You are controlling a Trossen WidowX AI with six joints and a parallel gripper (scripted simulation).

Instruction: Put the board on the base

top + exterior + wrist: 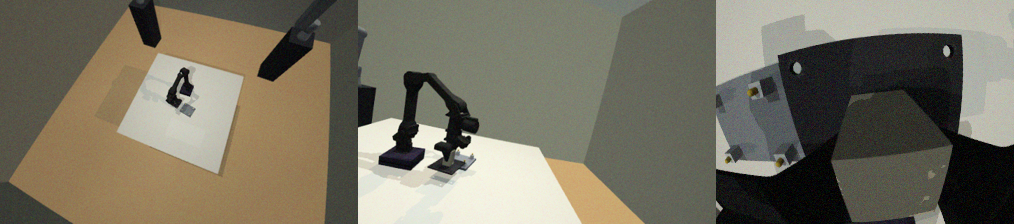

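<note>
Right now my gripper tip is 18 cm to the right of the grey base, 8 cm above it and 1 cm short of it. Also, from my gripper tip: flat black board: 1 cm below.
</note>
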